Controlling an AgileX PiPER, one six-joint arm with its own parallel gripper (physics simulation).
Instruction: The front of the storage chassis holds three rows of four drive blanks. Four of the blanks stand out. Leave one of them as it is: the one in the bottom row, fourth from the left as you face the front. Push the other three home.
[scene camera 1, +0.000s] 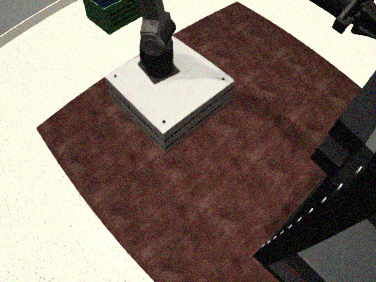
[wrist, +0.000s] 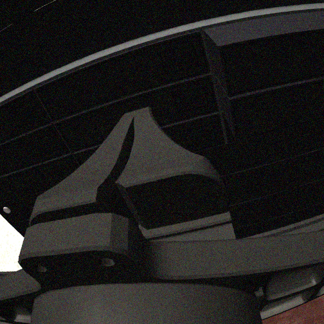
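Observation:
The storage chassis is a black and grey box at the lower right in the scene view. Its dark front fills much of the wrist view, with thin lines between the blanks. One drive blank stands out at the upper right there, showing a lit upper face and a side face. Too dark to tell are its row and column and the state of the other blanks. My gripper is shut and empty, its fingertips together, left of and below the standing-out blank in the wrist view. Contact with the front cannot be made out.
The arm's base stands on a white block at the upper left of the brown-red mat. A green crate is behind it. Dark arm parts show at the upper right, above the chassis.

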